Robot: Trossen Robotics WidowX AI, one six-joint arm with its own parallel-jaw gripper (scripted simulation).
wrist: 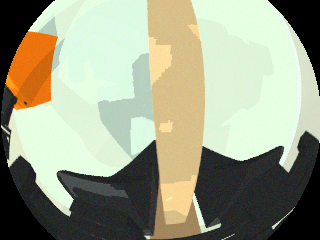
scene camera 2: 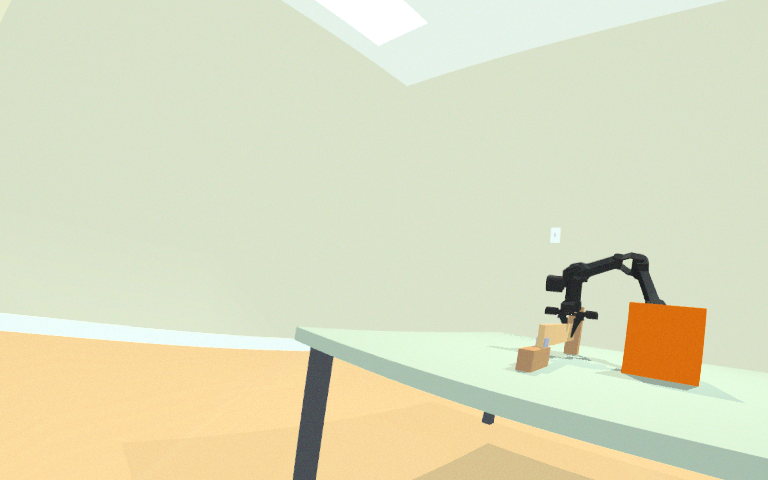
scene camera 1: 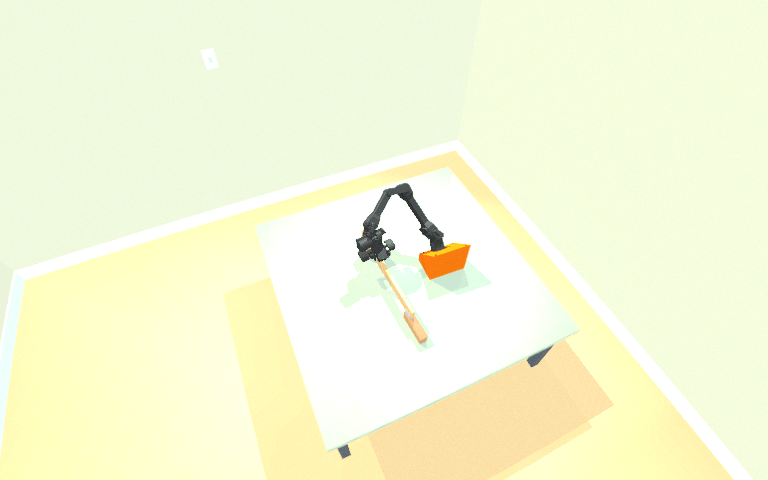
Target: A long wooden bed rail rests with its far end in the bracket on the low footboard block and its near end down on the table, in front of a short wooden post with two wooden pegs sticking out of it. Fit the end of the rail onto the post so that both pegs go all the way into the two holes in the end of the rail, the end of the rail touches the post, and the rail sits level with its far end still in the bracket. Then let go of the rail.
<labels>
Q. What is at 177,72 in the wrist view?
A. A wooden rail.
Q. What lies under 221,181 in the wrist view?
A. My gripper.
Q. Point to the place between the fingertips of my gripper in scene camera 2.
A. At 568,337
</labels>
